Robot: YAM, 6 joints.
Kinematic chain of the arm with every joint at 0, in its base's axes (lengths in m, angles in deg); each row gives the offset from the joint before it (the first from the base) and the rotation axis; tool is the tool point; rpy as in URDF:
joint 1: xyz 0 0 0.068 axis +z
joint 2: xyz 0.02 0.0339 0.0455 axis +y
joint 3: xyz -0.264 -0.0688 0 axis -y
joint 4: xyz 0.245 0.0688 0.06 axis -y
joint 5: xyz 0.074 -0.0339 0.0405 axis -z
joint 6: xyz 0.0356 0 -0.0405 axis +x
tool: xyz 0 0 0 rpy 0 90 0
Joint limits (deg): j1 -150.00..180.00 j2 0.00..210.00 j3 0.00..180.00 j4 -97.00..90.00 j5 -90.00..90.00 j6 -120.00..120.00
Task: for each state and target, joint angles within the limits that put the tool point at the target. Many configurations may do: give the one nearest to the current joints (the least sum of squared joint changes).
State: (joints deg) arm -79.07 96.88 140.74 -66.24 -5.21 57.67
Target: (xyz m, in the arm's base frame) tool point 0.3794 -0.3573 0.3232
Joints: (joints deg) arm -43.76 134.21 141.93 -48.86 -7.00 57.67
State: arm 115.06 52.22 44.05 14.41 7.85 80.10
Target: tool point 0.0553 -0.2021 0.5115
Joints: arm 104.25 8.53 76.43 24.70 6.18 80.10
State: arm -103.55 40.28 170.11 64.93 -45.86 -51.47
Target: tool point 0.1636 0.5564 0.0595
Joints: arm -104.27 3.43 172.21 46.13 -36.89 -51.47
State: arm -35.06 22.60 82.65 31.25 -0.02 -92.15
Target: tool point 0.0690 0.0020 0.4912
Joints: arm -6.08 32.48 56.66 24.05 -15.13 -92.15
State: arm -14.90 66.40 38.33 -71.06 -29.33 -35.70
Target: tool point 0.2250 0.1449 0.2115
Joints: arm 28.55 87.78 59.56 -54.65 -33.68 -35.70
